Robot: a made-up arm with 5 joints.
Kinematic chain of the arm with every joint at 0, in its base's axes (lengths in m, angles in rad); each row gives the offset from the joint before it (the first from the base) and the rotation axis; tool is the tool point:
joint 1: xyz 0 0 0.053 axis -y
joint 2: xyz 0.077 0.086 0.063 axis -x
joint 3: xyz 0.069 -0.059 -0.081 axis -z
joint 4: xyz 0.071 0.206 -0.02 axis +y
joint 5: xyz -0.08 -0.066 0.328 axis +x
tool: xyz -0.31 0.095 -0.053
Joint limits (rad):
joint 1: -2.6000..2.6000
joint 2: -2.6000..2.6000
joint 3: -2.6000..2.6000
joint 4: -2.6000..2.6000
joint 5: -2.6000..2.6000
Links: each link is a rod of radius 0.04 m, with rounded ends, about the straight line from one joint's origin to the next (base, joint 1, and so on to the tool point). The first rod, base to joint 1, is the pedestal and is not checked.
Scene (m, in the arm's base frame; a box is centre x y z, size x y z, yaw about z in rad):
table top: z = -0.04
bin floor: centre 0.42 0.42 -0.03 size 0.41 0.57 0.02 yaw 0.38
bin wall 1: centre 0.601 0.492 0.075 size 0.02 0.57 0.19 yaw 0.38
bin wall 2: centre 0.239 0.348 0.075 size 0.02 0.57 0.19 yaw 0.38
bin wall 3: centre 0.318 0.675 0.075 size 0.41 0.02 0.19 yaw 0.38
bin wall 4: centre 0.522 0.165 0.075 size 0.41 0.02 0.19 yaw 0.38
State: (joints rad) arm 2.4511 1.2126 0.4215 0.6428 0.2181
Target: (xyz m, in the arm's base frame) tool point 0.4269 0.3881 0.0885
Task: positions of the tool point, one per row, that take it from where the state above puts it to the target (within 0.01 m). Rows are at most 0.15 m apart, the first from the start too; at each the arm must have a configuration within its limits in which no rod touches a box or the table.
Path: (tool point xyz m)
1: -0.0953 0.5009 0.2411
2: -0.0024 0.4960 0.2961
3: 0.1133 0.4833 0.3131
4: 0.2359 0.4615 0.2837
5: 0.3466 0.4300 0.2065
6: 0.4269 0.3881 0.0885

